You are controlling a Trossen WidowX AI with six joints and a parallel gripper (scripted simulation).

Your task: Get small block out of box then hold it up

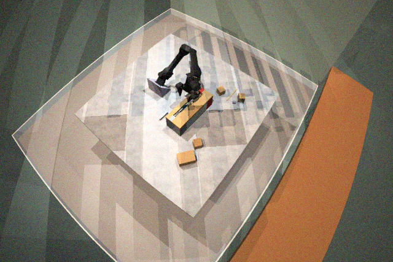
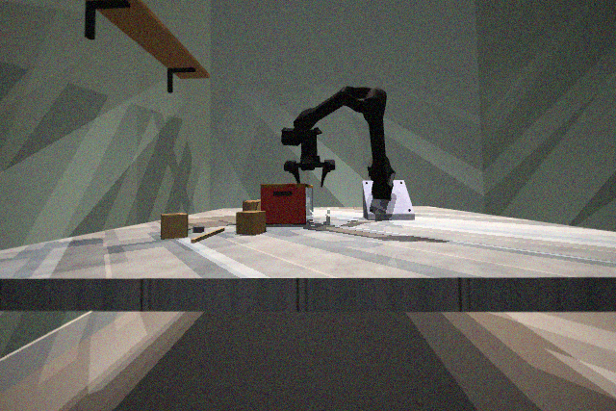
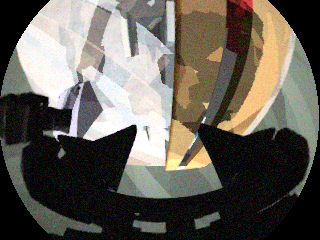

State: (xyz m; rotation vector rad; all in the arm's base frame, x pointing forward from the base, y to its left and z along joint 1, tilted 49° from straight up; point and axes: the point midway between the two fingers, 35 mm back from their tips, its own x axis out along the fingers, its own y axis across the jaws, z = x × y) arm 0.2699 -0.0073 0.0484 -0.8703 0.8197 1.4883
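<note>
Now: gripper tip 6 cm above the tan-topped box, 4 cm short of it and 2 cm to the left of it. Also, from my gripper tip: thin stick: 38 cm to the left, 20 cm ahead, 12 cm below; then tan cube: 30 cm ahead, 17 cm to the right, 9 cm below; then teal block: 5 cm ahead, 4 cm to the right, 3 cm below.
</note>
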